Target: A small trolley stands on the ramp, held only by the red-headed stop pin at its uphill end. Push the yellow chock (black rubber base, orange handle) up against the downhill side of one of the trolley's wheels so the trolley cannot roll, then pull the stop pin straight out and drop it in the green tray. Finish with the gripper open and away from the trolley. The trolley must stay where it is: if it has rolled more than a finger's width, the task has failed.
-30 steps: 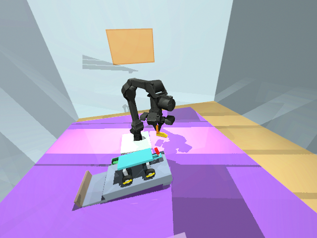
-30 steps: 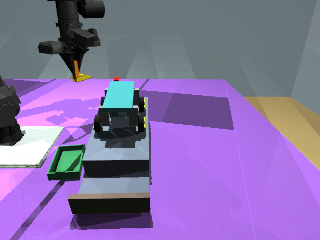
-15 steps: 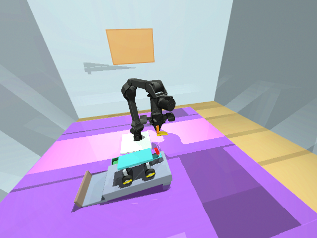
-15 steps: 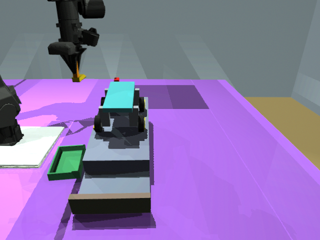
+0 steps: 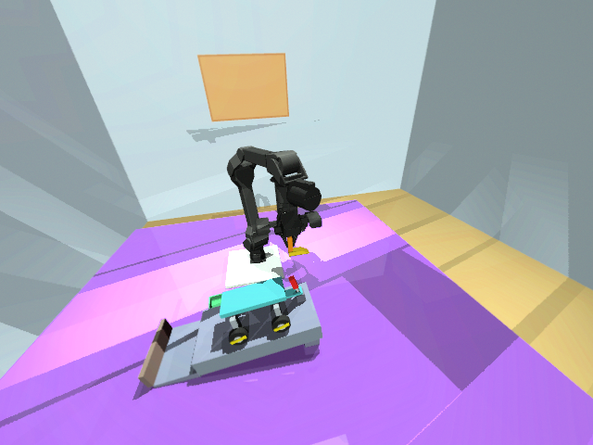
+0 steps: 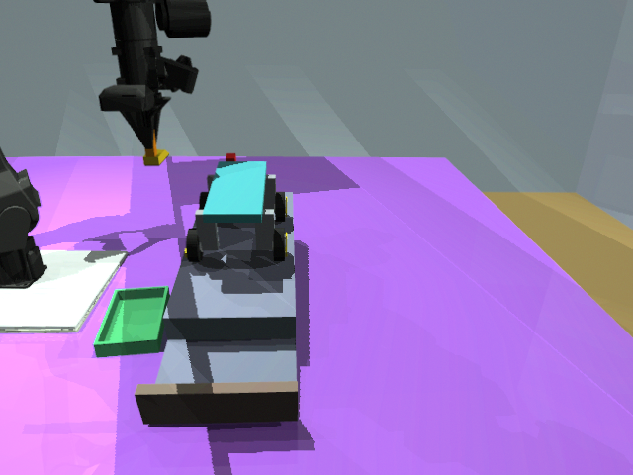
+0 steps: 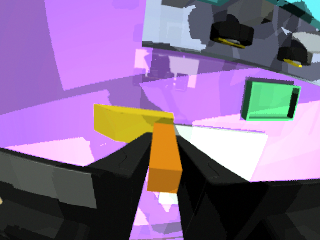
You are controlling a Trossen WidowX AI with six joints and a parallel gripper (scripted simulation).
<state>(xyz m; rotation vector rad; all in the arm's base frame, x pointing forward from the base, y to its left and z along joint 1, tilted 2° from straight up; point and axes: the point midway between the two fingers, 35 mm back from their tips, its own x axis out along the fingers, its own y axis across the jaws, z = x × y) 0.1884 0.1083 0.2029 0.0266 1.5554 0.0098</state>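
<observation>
Now: the red-headed stop pin 12 cm ahead of my gripper tip, 4 cm below it and 1 cm to the right of it. Also, from my gripper tip: grey ramp (14 cm ahead, 13 cm below, 12 cm to the right); then trolley (14 cm ahead, 11 cm to the right, 6 cm below); then yellow chock (2 cm to the left, 1 cm below).
</observation>
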